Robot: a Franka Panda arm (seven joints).
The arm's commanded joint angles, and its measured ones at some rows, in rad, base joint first. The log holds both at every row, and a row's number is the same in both.
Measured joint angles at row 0:
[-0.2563 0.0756 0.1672 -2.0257 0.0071 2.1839 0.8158]
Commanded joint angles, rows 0 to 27:
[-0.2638 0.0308 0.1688 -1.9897 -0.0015 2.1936 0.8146]
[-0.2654 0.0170 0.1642 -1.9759 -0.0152 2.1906 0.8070]
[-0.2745 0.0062 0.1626 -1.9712 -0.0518 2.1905 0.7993]
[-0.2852 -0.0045 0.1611 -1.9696 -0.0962 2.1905 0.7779]
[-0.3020 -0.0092 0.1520 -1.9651 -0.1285 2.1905 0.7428]
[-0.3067 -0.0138 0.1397 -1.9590 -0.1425 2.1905 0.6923]
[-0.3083 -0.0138 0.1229 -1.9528 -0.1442 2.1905 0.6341]
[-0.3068 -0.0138 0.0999 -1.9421 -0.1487 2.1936 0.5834]
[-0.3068 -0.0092 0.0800 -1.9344 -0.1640 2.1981 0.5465]
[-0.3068 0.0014 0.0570 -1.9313 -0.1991 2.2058 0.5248]
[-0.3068 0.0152 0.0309 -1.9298 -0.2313 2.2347 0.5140]
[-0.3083 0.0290 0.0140 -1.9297 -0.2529 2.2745 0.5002]
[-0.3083 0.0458 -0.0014 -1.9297 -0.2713 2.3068 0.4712]
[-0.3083 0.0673 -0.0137 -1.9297 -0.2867 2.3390 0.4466]
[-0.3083 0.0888 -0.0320 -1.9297 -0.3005 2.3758 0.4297]
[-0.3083 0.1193 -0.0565 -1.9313 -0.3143 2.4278 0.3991]
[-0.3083 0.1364 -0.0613 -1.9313 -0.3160 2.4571 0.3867]
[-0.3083 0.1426 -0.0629 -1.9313 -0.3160 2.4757 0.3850]
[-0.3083 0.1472 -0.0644 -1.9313 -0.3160 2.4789 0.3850]
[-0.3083 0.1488 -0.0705 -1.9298 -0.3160 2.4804 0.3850]
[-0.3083 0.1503 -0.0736 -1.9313 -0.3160 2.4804 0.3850]
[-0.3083 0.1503 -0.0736 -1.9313 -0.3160 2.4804 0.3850]
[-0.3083 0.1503 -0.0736 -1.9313 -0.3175 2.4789 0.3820]
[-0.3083 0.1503 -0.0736 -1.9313 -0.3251 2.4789 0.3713]
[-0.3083 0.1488 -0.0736 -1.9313 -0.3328 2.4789 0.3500]
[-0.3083 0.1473 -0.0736 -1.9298 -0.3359 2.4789 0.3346]
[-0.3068 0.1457 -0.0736 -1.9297 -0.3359 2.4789 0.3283]
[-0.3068 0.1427 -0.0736 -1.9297 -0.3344 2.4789 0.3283]
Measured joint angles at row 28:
[-0.3089 0.1515 -0.0713 -1.9361 -0.3161 2.4741 0.3547]
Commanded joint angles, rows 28 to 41:
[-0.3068 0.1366 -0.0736 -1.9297 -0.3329 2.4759 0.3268]
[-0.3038 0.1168 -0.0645 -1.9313 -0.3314 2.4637 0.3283]
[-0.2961 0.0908 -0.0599 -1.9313 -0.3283 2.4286 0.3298]
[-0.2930 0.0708 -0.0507 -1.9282 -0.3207 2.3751 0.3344]
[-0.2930 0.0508 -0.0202 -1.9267 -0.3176 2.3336 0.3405]
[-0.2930 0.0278 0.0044 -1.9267 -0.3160 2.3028 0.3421]
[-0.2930 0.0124 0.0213 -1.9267 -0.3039 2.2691 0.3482]
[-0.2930 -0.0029 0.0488 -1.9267 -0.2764 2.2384 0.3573]
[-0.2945 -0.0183 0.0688 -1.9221 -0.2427 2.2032 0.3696]
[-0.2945 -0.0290 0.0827 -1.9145 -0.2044 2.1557 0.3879]
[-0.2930 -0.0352 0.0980 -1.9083 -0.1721 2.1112 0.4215]
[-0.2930 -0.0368 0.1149 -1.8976 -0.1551 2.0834 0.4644]
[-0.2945 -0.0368 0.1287 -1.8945 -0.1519 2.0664 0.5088]
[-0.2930 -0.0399 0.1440 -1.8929 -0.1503 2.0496 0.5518]
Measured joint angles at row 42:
[-0.2863 -0.0401 0.1022 -1.9174 -0.1752 2.1146 0.4440]
